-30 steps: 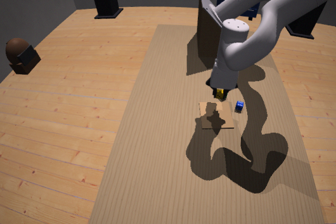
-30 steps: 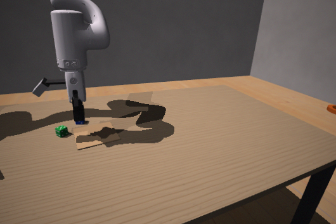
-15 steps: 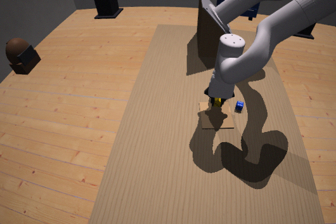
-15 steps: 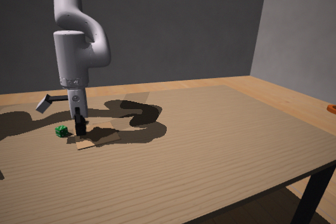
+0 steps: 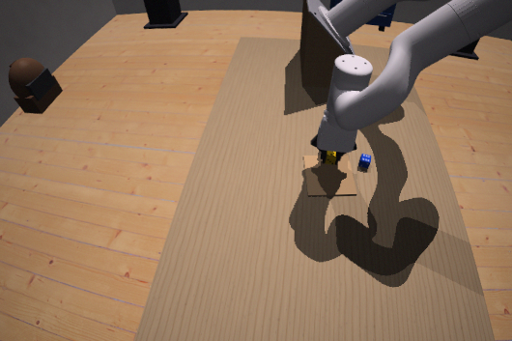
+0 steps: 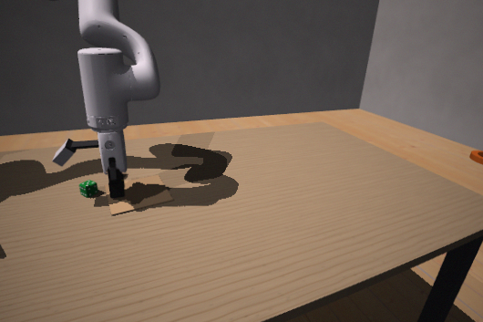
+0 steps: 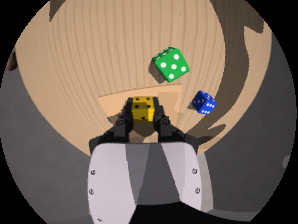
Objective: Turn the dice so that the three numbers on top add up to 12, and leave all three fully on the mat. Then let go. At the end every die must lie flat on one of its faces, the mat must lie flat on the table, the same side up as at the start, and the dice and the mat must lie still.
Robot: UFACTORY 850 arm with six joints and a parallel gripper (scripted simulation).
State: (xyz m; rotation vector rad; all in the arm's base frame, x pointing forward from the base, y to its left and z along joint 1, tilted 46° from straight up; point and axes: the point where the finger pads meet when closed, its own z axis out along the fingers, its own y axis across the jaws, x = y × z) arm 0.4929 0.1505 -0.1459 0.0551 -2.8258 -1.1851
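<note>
The yellow die is 1 cm below my hand. From my hand the other things lie so: tan mat (5 cm ahead, 3 cm below); blue die (11 cm to the left, 2 cm below, 1 cm behind); green die (7 cm behind, 3 cm to the left, 2 cm below).
</note>
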